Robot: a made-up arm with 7 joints. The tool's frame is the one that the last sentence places.
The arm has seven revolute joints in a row. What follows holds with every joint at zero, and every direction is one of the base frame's. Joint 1 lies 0.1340 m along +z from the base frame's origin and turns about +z. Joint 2 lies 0.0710 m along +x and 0.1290 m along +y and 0.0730 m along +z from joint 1 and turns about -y. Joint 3 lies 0.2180 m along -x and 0.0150 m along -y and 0.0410 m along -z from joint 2 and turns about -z. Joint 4 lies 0.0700 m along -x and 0.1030 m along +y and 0.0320 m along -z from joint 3 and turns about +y. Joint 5 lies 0.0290 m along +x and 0.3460 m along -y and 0.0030 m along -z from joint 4 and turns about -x. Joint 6 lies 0.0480 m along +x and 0.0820 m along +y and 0.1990 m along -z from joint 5 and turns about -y. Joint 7 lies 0.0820 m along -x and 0.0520 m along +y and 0.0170 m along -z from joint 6 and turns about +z. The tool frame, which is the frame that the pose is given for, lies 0.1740 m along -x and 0.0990 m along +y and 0.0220 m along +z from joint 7; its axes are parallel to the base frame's.
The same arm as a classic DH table. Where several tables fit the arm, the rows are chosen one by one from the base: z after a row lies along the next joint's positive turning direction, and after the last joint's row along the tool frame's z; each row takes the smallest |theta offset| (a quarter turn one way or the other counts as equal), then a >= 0, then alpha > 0; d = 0 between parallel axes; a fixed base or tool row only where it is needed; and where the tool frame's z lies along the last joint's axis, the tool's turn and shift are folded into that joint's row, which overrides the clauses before.
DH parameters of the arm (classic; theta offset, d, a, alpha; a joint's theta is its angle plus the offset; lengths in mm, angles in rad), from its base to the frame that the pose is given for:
joint 1: 0 207 71 1.5708
joint 2: 0 -114 -218 1.5708
joint 3: 0 73 -70 1.5708
joint 4: 1.5708 -243 3 -1.5708
joint 5: 0 -77 199 -1.5708
joint 6: -1.5708 -134 82 1.5708
joint 7: -0.5173 0 200.2 0
tool (fixed): -2.6243 5 0 0

